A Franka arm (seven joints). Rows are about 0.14 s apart.
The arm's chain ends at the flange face. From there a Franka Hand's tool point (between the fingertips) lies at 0.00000 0.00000 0.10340 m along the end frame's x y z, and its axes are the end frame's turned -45 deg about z.
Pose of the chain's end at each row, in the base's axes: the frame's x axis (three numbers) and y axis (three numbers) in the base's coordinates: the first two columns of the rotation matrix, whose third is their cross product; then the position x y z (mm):
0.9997 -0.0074 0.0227 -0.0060 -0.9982 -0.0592 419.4 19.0 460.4
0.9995 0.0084 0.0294 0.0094 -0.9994 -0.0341 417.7 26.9 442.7
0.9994 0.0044 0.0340 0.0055 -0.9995 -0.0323 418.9 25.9 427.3
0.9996 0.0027 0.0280 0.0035 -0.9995 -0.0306 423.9 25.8 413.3
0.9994 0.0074 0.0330 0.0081 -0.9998 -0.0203 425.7 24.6 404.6
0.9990 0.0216 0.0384 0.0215 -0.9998 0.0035 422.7 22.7 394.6
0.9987 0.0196 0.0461 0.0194 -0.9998 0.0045 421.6 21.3 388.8
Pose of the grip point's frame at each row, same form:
0.7111 0.7006 0.0579 0.7027 -0.7111 -0.0258 421.8 25.1 357.2
0.7001 0.7126 0.0449 0.7134 -0.7007 -0.0033 420.7 30.5 339.4
0.7028 0.7099 0.0469 0.7106 -0.7036 0.0012 422.4 29.3 324.0
0.7043 0.7087 0.0414 0.7093 -0.7048 -0.0018 426.8 29.0 310.0
0.7010 0.7122 0.0377 0.7124 -0.7017 0.0090 429.1 26.7 301.3
0.6912 0.7222 0.0247 0.7216 -0.6917 0.0296 426.7 22.4 291.3
0.6925 0.7208 0.0294 0.7199 -0.6931 0.0358 426.4 20.9 285.5

